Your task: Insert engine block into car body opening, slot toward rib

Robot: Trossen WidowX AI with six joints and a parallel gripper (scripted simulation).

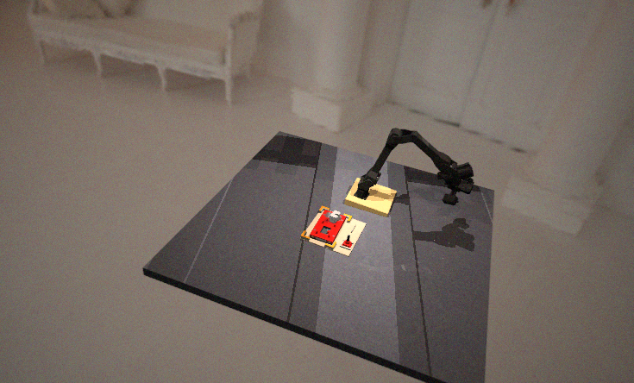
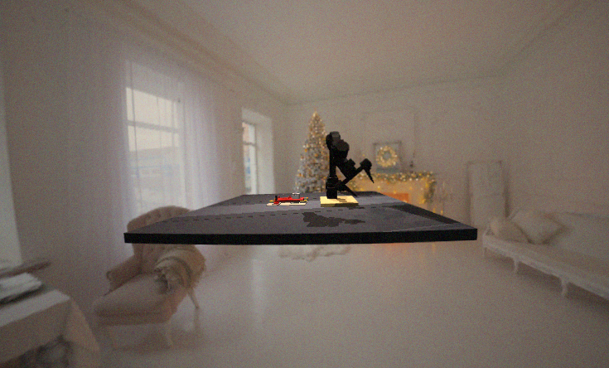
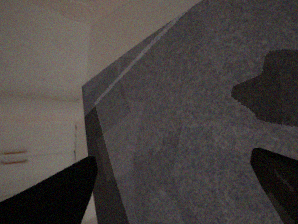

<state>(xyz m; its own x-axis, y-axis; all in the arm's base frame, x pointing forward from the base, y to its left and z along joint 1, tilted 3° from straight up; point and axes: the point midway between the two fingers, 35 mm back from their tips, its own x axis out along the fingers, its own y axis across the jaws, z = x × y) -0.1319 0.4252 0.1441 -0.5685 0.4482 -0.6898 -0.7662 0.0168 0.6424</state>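
My gripper tip is 480 mm to the left of the grey engine block, 410 mm short of it and 80 mm above it.
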